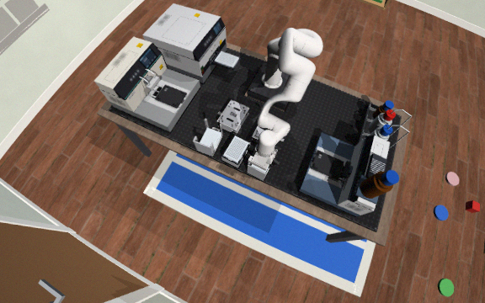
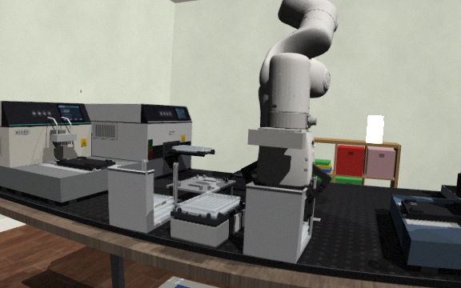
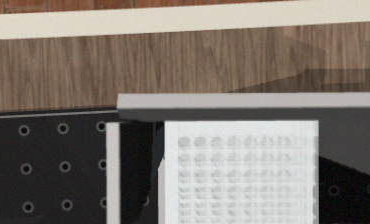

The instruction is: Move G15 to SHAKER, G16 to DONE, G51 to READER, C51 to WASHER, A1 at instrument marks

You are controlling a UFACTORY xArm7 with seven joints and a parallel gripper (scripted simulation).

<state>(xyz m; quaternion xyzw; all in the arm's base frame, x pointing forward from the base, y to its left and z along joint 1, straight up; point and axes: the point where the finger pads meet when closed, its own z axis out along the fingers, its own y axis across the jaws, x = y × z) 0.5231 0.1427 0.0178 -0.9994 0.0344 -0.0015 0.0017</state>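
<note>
My gripper is now 40 mm above the plate C51. From my hand the other things lie so: reader's dark tray (520 mm behind, 440 mm to the right, 30 mm above); washer nest (150 mm behind, 630 mm to the right, 20 mm above); DONE label (100 mm behind, 310 mm to the right, 70 mm below).
</note>
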